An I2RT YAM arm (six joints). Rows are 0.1 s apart.
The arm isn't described. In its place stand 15 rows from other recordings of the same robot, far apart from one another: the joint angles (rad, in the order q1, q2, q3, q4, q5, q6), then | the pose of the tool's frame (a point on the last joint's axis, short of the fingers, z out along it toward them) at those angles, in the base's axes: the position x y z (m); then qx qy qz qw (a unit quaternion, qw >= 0).
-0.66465 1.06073 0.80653 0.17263 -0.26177 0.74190 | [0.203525 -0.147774 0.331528 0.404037 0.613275 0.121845 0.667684]
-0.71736 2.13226 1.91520 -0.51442 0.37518 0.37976 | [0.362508 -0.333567 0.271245 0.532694 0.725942 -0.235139 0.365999]
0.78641 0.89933 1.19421 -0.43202 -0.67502 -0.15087 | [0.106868 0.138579 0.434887 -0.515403 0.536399 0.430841 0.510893]
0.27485 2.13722 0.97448 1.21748 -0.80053 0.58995 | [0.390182 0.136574 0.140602 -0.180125 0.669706 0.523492 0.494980]
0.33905 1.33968 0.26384 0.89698 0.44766 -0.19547 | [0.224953 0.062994 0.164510 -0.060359 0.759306 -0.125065 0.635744]
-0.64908 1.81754 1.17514 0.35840 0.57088 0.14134 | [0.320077 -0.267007 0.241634 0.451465 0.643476 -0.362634 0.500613]
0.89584 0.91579 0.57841 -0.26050 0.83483 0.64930 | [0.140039 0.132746 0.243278 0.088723 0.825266 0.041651 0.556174]
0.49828 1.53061 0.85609 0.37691 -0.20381 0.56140 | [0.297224 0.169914 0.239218 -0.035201 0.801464 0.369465 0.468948]
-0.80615 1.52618 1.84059 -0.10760 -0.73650 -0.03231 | [0.239404 -0.215010 0.530675 -0.036897 0.650060 -0.087558 0.753919]
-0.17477 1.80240 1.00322 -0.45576 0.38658 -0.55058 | [0.320346 -0.070193 0.134998 -0.151363 0.957748 -0.232116 0.077003]
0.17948 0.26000 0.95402 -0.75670 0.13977 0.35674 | [0.024360 -0.000621 0.377357 0.111979 0.720052 0.131835 0.672016]
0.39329 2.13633 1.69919 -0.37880 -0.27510 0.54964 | [0.442427 0.194036 0.208180 0.021536 0.921969 0.279363 0.267331]
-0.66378 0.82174 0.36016 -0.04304 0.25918 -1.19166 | [0.137112 -0.118829 0.199031 -0.159403 0.841578 -0.470016 0.213124]
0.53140 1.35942 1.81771 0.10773 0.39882 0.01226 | [0.220747 0.113719 0.591102 0.046658 0.500728 0.138773 0.853134]
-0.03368 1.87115 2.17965 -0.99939 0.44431 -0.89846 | [0.394384 -0.028598 0.429602 -0.284617 0.840637 -0.364774 0.281537]
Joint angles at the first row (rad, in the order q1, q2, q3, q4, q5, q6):
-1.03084, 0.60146, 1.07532, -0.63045, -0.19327, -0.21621
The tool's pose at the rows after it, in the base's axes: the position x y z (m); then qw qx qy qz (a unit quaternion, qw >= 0):
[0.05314 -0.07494 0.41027 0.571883 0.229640 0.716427 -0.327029]
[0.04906 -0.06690 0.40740 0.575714 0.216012 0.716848 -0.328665]
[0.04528 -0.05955 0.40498 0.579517 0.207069 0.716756 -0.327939]
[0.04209 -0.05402 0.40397 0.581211 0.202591 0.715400 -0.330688]
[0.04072 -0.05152 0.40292 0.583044 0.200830 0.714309 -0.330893]
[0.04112 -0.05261 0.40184 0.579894 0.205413 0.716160 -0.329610]
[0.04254 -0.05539 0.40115 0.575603 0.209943 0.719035 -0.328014]
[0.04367 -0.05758 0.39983 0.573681 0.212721 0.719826 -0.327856]
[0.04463 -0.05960 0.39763 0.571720 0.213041 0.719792 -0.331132]
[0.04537 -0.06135 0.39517 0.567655 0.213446 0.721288 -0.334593]
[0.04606 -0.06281 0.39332 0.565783 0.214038 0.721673 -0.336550]
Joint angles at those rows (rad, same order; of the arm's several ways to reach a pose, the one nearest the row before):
-1.03082, 0.56616, 1.06461, -0.63354, -0.19938, -0.23619
-1.03094, 0.52937, 1.05081, -0.64576, -0.21789, -0.25306
-1.03085, 0.49713, 1.04156, -0.66107, -0.23311, -0.26078
-1.03089, 0.47405, 1.03853, -0.67339, -0.23629, -0.26692
-1.03077, 0.46175, 1.03396, -0.67650, -0.23923, -0.26692
-1.03096, 0.46478, 1.03239, -0.68108, -0.23332, -0.26387
-1.03089, 0.47548, 1.03237, -0.68261, -0.22710, -0.26233
-1.03082, 0.48011, 1.02628, -0.67654, -0.22244, -0.26078
-1.03085, 0.48013, 1.01403, -0.66427, -0.21633, -0.26535
-1.03082, 0.48013, 1.00324, -0.65807, -0.20864, -0.27302
-1.03077, 0.48014, 0.99406, -0.65041, -0.20397, -0.27611

